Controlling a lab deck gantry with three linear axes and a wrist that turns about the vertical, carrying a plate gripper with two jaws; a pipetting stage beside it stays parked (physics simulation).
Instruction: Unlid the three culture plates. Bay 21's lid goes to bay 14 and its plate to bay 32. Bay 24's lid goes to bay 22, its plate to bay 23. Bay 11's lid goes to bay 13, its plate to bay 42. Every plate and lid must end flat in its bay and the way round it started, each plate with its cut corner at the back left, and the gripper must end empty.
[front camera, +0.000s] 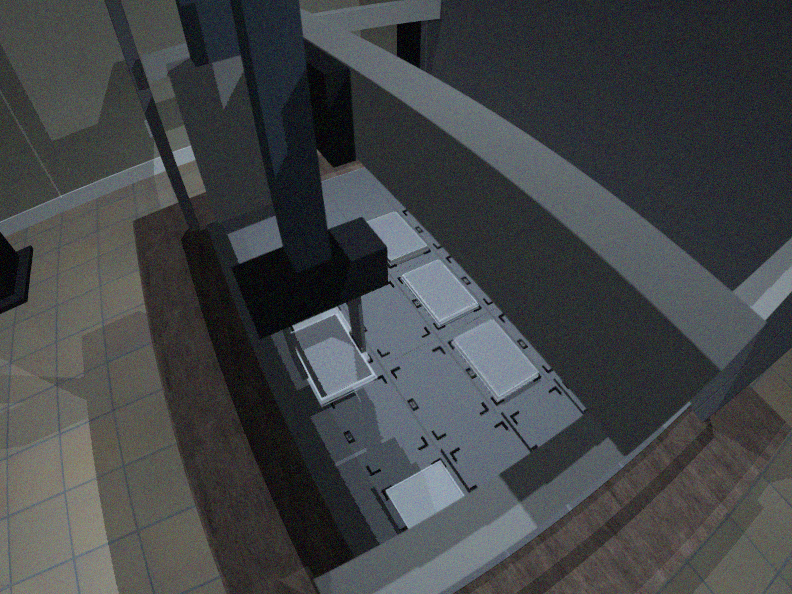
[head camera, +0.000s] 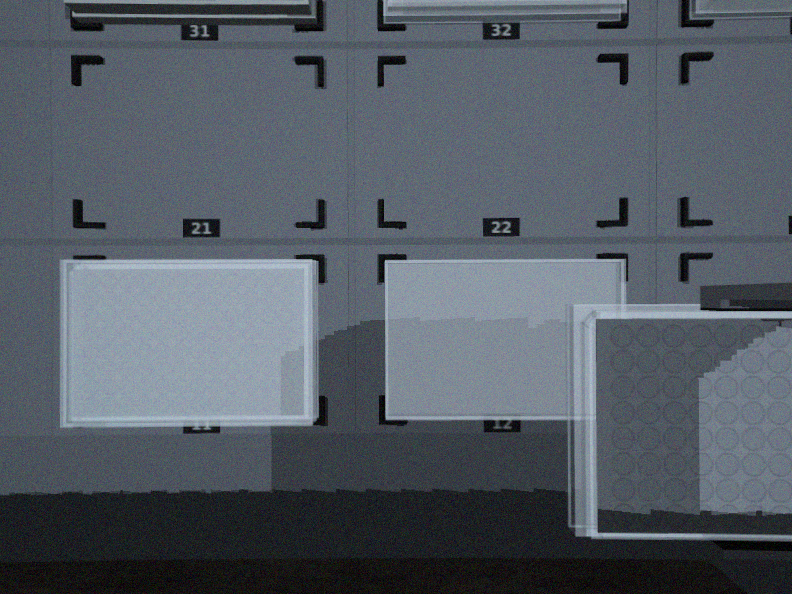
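Pixels of known places: gripper, fingertip midpoint: (front camera: 329, 356) (head camera: 751, 420); robot's base, link origin: (head camera: 83, 419).
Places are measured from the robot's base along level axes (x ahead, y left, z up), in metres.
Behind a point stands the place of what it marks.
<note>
My gripper (front camera: 331, 355) {x 0.300, y 0.020, z 0.075 m} (head camera: 751, 422) {x 0.300, y 0.020, z 0.075 m} is shut on a clear culture plate (front camera: 350, 388) {x 0.362, y 0.022, z 0.077 m} (head camera: 658, 415) {x 0.263, y 0.024, z 0.082 m}, held level above the bay 13 area. The plate shows rings of wells and a cut corner at back left; I cannot tell whether a lid is on it. A pale piece (head camera: 188, 342) {x 0.064, y 0.043, z 0.014 m} with a double rim lies in bay 11. A flat pale piece (head camera: 473, 370) {x 0.211, y 0.027, z 0.008 m} lies in bay 12. A flat, lid-like piece (front camera: 425, 495) {x 0.525, y 0.042, z 0.022 m} lies in bay 14. Plates lie in bay 31 (front camera: 396, 236) {x 0.073, y 0.259, z 0.014 m}, bay 32 (front camera: 440, 290) {x 0.234, y 0.256, z 0.014 m} (head camera: 502, 7) {x 0.226, y 0.216, z 0.010 m} and bay 33 (front camera: 495, 358) {x 0.396, y 0.253, z 0.014 m}. Bays 21 and 22 hold no piece.
The frame's pale front beam (front camera: 447, 543) {x 0.620, y -0.030, z 0.400 m} hides the deck's near edge. A long side rail (front camera: 543, 169) runs along the right. The grey pipetting stage (front camera: 227, 140) stands behind the gripper column (front camera: 287, 147) {x 0.320, y 0.015, z 0.416 m}. Shadows cross the front row.
</note>
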